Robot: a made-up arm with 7 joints. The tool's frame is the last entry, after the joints. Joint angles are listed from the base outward. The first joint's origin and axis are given. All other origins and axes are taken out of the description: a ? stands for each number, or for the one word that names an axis. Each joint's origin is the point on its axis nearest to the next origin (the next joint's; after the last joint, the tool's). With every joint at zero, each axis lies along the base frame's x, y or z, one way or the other. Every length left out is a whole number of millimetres.
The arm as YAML. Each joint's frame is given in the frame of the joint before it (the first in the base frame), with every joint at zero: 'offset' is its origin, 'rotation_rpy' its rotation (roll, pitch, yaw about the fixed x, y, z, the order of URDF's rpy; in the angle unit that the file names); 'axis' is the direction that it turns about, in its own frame. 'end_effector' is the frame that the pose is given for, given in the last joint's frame.
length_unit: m
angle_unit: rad
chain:
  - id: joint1
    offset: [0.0, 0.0, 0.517]
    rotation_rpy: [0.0, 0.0, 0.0]
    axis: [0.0, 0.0, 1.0]
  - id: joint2
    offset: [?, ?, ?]
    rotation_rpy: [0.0, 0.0, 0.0]
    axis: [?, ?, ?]
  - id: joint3
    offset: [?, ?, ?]
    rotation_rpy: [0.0, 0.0, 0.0]
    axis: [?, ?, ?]
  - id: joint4
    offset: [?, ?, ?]
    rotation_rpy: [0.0, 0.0, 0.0]
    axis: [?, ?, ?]
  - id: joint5
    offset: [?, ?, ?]
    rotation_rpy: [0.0, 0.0, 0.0]
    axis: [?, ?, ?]
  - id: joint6
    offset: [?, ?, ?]
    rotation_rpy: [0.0, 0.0, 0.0]
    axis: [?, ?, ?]
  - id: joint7
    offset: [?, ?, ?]
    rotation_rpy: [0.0, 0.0, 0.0]
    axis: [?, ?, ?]
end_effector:
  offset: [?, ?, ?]
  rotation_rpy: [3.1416, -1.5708, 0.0]
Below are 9 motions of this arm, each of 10 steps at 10 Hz.
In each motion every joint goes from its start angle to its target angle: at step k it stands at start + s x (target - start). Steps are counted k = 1, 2, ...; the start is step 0. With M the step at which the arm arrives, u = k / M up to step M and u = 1 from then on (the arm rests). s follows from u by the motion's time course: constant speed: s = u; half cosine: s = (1 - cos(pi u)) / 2; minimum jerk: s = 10 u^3 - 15 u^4 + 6 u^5.
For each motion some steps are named. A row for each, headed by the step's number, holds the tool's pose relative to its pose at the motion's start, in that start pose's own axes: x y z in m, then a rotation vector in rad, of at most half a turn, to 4 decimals.
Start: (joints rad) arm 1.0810 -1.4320 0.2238 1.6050 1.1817 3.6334 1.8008
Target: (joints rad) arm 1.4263 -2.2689 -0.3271 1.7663 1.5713 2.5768 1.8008
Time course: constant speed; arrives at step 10
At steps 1, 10:
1: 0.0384 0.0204 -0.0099 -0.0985 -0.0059 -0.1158
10: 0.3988 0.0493 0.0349 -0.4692 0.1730 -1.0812

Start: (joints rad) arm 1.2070 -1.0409 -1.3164 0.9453 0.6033 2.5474 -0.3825
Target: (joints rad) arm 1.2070 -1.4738 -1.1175 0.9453 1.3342 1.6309 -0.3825
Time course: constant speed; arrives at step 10
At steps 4, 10:
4: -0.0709 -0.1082 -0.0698 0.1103 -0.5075 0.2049
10: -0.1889 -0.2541 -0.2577 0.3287 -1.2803 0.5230

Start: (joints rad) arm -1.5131 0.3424 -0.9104 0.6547 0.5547 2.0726 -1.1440
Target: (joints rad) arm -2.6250 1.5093 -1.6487 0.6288 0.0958 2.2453 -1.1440
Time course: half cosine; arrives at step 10
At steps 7, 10:
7: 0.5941 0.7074 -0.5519 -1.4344 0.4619 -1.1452
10: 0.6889 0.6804 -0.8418 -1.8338 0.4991 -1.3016

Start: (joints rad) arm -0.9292 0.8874 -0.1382 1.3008 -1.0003 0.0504 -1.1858
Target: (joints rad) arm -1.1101 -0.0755 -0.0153 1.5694 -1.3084 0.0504 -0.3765
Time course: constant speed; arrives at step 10
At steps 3, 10:
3: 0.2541 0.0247 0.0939 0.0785 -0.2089 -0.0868
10: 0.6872 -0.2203 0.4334 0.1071 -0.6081 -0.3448

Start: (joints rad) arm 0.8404 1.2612 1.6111 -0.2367 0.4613 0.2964 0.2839
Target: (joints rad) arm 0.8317 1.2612 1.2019 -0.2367 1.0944 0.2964 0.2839
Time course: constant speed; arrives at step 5
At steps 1, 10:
1: -0.0048 -0.0031 0.0142 0.0441 -0.0244 -0.0016
10: -0.0272 -0.0097 0.0737 0.2106 -0.1388 0.0070

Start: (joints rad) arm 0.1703 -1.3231 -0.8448 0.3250 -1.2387 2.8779 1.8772
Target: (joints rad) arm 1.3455 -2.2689 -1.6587 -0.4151 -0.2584 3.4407 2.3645
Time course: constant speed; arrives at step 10
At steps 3, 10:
3: -0.0779 -0.1832 0.2790 0.6247 -0.2270 0.0082
10: -0.5654 -0.7633 0.4513 1.9254 -1.5748 0.2013

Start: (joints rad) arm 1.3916 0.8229 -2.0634 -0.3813 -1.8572 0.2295 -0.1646
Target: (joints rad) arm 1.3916 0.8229 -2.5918 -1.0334 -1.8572 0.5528 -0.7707
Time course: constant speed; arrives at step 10
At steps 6, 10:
6: -0.1046 0.1449 -0.1190 -0.4484 0.1000 -0.0432
10: -0.2061 0.1855 -0.2358 -0.7823 0.1148 -0.0697

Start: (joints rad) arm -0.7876 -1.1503 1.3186 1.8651 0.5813 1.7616 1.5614
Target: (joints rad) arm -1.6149 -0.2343 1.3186 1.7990 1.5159 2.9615 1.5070
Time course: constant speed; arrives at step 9
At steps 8, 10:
8: -0.1438 0.1849 -0.3544 2.0338 0.0883 0.4124
10: -0.1617 0.2219 -0.3496 2.2721 0.1184 0.4886

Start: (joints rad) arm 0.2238 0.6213 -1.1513 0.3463 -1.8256 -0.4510 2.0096
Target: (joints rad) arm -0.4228 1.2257 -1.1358 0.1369 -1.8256 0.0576 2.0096
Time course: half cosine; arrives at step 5
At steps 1, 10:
1: 0.0443 -0.0317 0.0546 -0.0168 0.0123 0.0702
10: 0.6775 0.0195 0.4704 -0.0710 0.1842 0.8213

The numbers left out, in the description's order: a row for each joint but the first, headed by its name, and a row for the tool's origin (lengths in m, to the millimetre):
joint2: xyz 0.0 -0.088 0.0, axis 0.0 -1.0 0.0
joint3: xyz 0.0 0.0 0.477, axis 0.0 0.0 1.0
joint4: xyz 0.025 0.056 0.0, axis 0.0 1.0 0.0
joint5: xyz -0.016 0.0 0.404, axis 0.0 0.0 1.0
joint6: xyz 0.0 -0.107 0.0, axis 0.0 -1.0 0.0
joint7: xyz 0.014 0.0 0.101, axis 1.0 0.0 0.0
tool: xyz 0.0 0.0 0.0

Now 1 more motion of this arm.
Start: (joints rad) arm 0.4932 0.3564 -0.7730 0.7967 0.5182 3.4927 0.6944
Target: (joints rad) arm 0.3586 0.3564 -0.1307 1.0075 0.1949 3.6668 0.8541
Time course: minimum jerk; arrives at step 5
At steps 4, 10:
4: -0.0313 -0.1332 -0.0671 -0.1784 -0.0288 0.4460
10: -0.0327 -0.1430 -0.0698 -0.1893 -0.0271 0.4780

